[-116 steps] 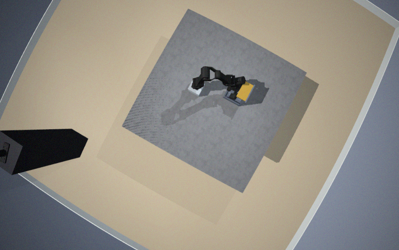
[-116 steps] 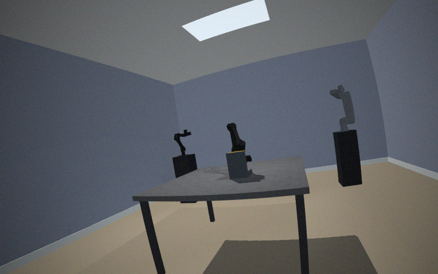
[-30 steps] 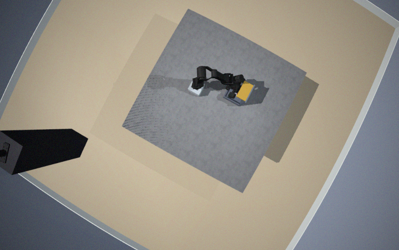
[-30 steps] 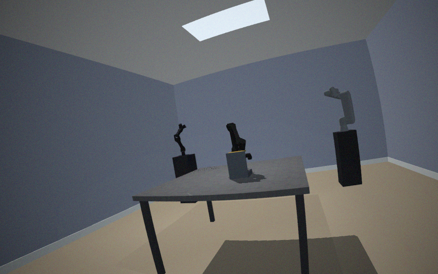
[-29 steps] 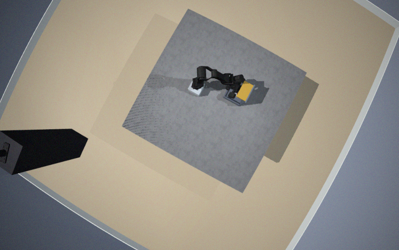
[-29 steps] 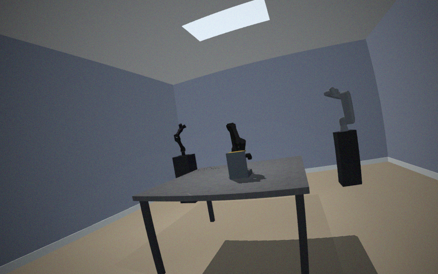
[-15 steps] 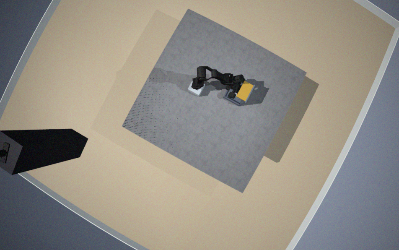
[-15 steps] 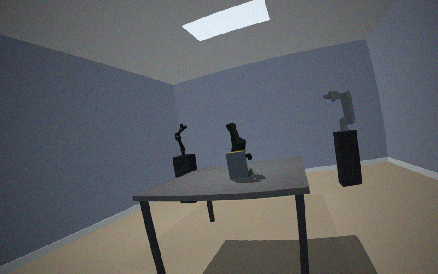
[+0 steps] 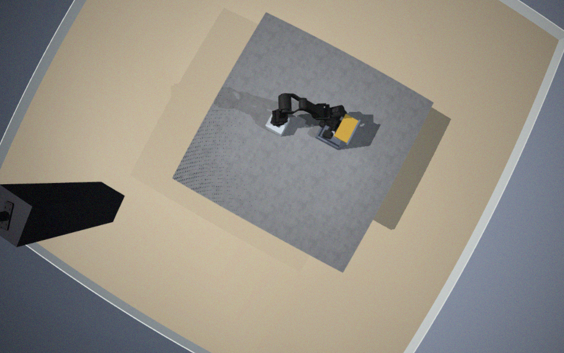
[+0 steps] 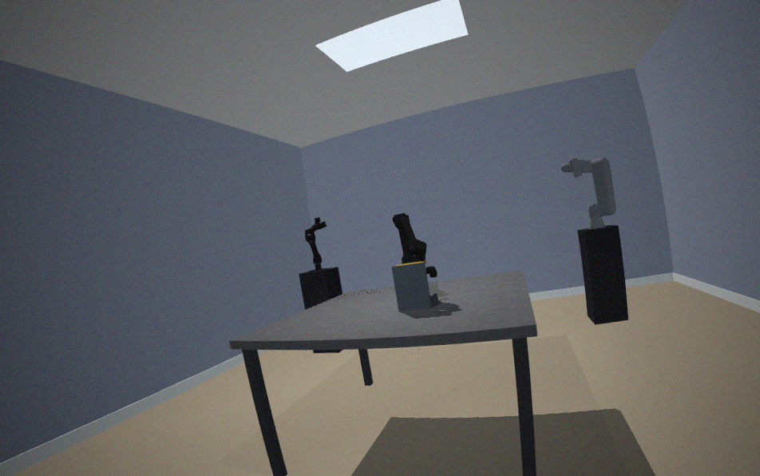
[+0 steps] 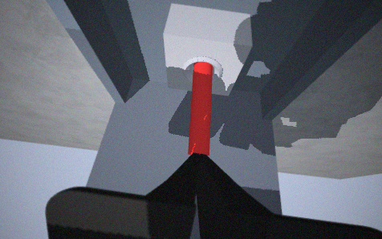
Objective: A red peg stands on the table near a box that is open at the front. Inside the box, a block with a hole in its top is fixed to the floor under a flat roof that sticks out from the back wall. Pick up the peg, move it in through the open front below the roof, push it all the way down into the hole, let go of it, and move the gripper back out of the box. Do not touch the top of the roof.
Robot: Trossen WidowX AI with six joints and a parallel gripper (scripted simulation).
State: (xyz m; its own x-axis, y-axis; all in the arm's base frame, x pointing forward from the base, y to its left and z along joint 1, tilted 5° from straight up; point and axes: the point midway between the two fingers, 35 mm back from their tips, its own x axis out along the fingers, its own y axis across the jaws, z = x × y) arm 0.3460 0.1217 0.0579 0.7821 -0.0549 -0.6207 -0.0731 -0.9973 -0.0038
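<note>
Right now my gripper tip is 10 mm past the red peg and 40 mm above it. Also, from my gripper tip: orange roof (10 mm to the right, 110 mm above).
</note>
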